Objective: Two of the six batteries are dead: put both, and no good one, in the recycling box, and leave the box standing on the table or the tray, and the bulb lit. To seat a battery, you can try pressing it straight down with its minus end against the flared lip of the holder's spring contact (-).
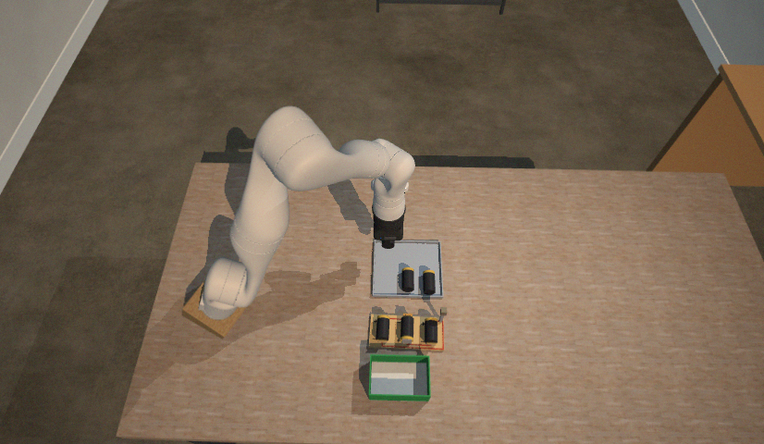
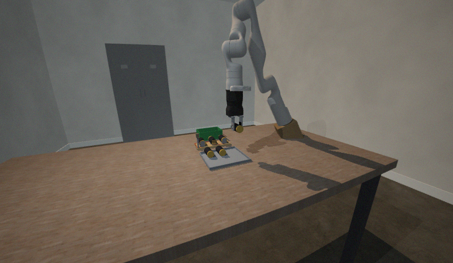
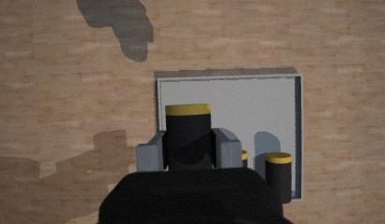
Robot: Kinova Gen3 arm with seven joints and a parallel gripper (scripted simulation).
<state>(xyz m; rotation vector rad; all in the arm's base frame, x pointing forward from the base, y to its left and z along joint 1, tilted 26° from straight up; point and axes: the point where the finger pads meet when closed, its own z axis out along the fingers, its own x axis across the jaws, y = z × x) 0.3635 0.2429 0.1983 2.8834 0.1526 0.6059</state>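
My gripper is now 340 mm to the left of the green recycling box, 140 mm above it and 60 mm short of it. From my hand the other things lie so: grey tray 150 mm below, 60 mm ahead, 20 mm to the right.
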